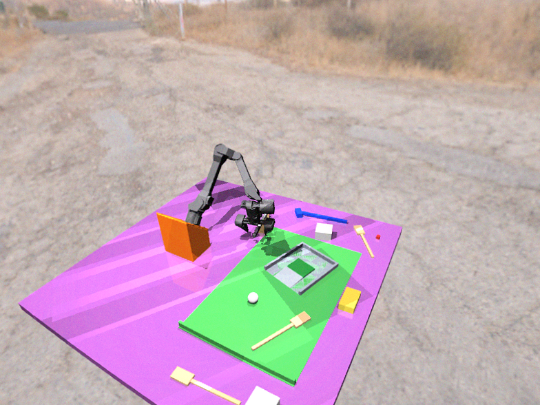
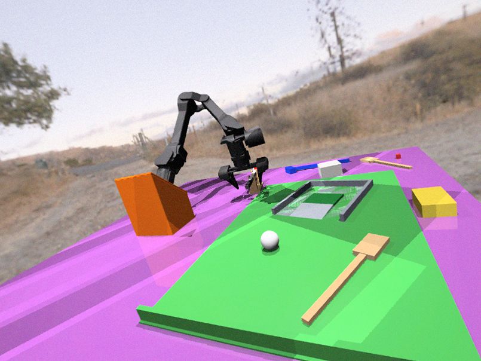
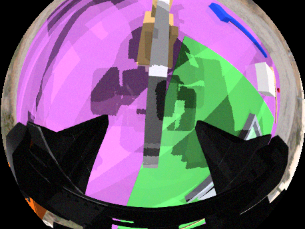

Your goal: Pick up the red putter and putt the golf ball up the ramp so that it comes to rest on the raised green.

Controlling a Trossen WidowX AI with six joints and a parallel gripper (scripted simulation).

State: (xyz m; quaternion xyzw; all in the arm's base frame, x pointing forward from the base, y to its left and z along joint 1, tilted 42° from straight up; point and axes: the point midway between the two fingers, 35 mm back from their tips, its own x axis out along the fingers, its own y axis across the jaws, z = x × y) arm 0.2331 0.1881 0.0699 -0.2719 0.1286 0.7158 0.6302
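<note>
Right now my gripper tip is 30 mm past the red putter, 110 mm to the right of it and 10 mm below it. Round my gripper tip: blue putter 200 mm ahead, 330 mm to the left, 40 mm below; then green mat 250 mm ahead, 230 mm to the right, 50 mm below; then white golf ball 190 mm ahead, 350 mm to the right, 30 mm below.
</note>
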